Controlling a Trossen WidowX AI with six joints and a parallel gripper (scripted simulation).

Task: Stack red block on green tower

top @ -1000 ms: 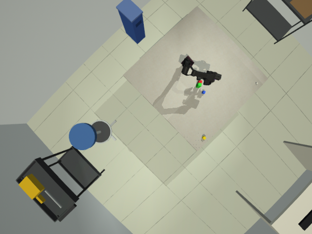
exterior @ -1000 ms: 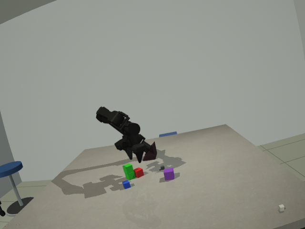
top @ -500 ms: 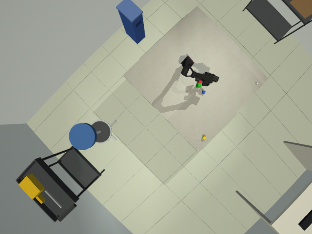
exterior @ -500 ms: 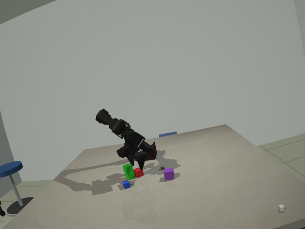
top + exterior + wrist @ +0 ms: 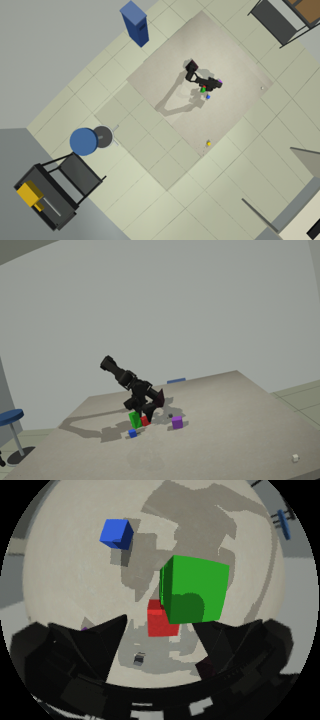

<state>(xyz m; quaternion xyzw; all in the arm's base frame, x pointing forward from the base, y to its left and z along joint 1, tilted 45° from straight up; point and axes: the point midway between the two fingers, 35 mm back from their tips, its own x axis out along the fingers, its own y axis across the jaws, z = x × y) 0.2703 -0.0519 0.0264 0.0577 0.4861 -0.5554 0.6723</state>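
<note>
Right now my gripper tip is 10 mm above the red block. The rest, counted from my gripper tip: purple cube (160 mm to the left, 80 mm ahead); then small grey cube (130 mm to the left, 40 mm behind, 20 mm below); then blue cube (110 mm ahead, 50 mm to the right, 10 mm below).
</note>
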